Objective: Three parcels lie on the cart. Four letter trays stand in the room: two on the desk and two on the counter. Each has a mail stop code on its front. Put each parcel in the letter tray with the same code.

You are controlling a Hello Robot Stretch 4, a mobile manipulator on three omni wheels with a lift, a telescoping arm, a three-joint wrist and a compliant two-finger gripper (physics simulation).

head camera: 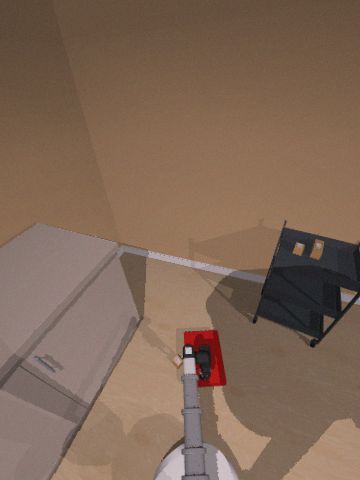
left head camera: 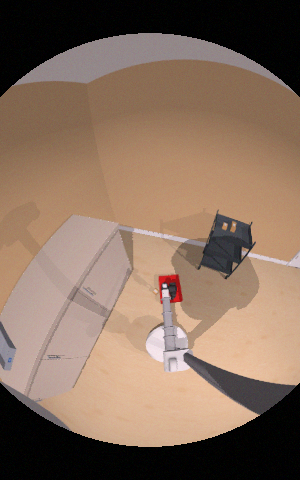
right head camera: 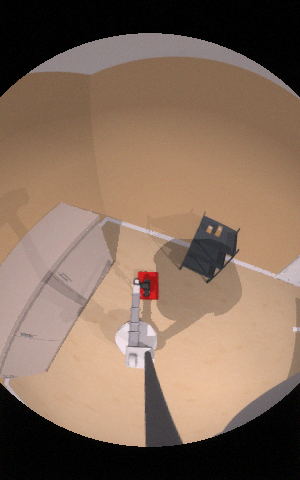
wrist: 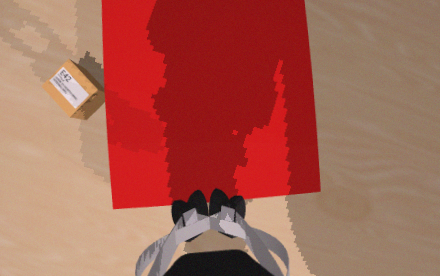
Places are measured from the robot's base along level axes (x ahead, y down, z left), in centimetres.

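Pixels of known places: gripper, fingertip midpoint: (head camera: 204,378) (left head camera: 170,298) (right head camera: 146,295) (wrist: 208,205).
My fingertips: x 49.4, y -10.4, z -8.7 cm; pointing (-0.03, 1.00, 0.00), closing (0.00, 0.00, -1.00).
For each thing: its middle in the pictures, then the offset to it from my fingertips. "spot": a spot on its surface instead.
- parcel, body centre: (wrist: 78,91) (head camera: 177,361) (left head camera: 155,291) dy +10.8, dx +13.9, dz +16.6 cm
- longer, body centre: (head camera: 317,249) (right head camera: 218,230) (left head camera: 232,226) dy -55.6, dx +50.1, dz -74.8 cm
- grey-blue object, surface spot: (left head camera: 6,345) spot: dy -78.0, dx -74.7, dz +126.0 cm
One parcel (head camera: 178,360) (left head camera: 155,291) (wrist: 70,90), an orange-brown box with a white label reading E42, lies on the floor just left of a red rectangle. Two more parcels, one small (head camera: 298,248) (left head camera: 224,226) (right head camera: 209,229) and one longer (head camera: 317,249) (left head camera: 233,227) (right head camera: 218,231), lie on the top shelf of the dark cart (head camera: 340,257); their codes are too small to read. My gripper (head camera: 204,374) (wrist: 208,205) is shut, its fingertips together with no parcel between them. It hangs above the red rectangle's near edge, right of the E42 parcel. No letter tray can be made out for certain.
The flat red rectangle (head camera: 220,376) (wrist: 135,175) lies below my gripper. A pale cabinet (head camera: 50,270) (left head camera: 65,250) (right head camera: 50,240) with handles stands along the left. A grey-blue object (left head camera: 6,345) with a blue mark shows at the left head view's left edge. Walls rise behind the cart.
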